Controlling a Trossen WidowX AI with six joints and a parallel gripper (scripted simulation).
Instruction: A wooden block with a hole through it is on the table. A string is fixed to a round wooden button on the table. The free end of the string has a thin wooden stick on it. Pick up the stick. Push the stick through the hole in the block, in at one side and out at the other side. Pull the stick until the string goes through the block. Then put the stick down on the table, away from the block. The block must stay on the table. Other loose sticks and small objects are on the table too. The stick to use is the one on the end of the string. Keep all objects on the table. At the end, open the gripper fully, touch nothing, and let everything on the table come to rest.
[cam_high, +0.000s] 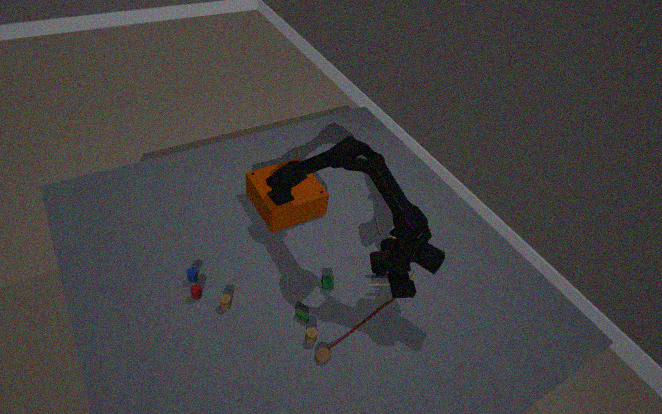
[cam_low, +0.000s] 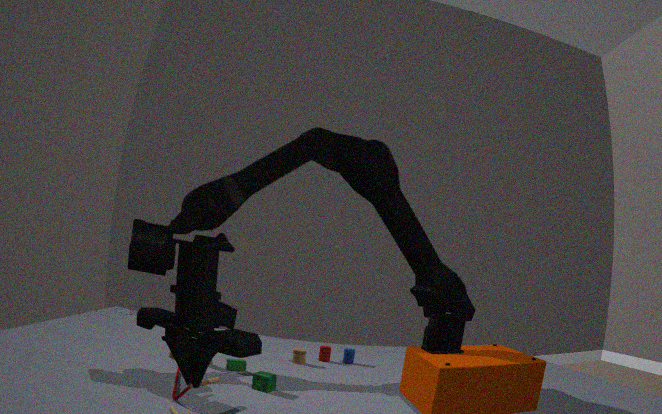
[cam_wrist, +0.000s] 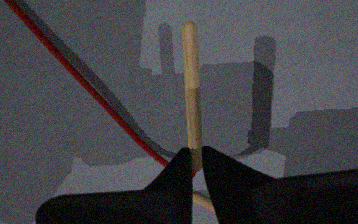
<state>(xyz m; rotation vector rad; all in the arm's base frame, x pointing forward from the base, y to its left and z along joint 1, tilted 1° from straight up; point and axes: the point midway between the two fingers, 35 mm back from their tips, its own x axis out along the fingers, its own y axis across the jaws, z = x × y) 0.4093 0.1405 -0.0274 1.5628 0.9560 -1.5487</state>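
Now: the loose stick 9 cm to the left of my gripper tip and 3 cm below it. From my gripper tip the other things lie so: round wooden button: 28 cm to the right, 7 cm ahead, 2 cm below; then thin wooden stick: 1 cm to the right, 1 cm behind; then small green piece: 17 cm to the left, 11 cm behind, 2 cm below.
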